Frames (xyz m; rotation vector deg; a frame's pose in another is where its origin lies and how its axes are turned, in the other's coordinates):
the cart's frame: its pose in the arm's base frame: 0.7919 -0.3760 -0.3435 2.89 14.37 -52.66
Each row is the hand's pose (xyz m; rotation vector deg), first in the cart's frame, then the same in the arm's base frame.
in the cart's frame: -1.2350 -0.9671 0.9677 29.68 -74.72 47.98
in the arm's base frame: -0.5028 -0.1453 0.9478 1.17 -66.14 -1.55
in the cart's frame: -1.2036 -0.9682 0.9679 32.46 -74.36 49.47
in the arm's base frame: -0.4855 -0.1705 0.9406 3.80 -67.00 -0.26
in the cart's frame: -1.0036 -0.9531 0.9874 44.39 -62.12 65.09
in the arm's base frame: -0.3538 -0.3202 0.9114 20.26 -61.49 12.93
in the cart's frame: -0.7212 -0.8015 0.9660 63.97 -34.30 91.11
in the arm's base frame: -0.0743 -0.4452 0.8144 49.16 -47.23 36.59
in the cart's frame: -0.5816 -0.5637 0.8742 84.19 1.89 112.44
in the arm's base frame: 0.1772 -0.3959 0.6773 79.86 -28.44 59.57
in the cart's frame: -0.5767 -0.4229 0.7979 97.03 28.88 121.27
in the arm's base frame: 0.2768 -0.3027 0.5932 99.91 -14.41 72.62
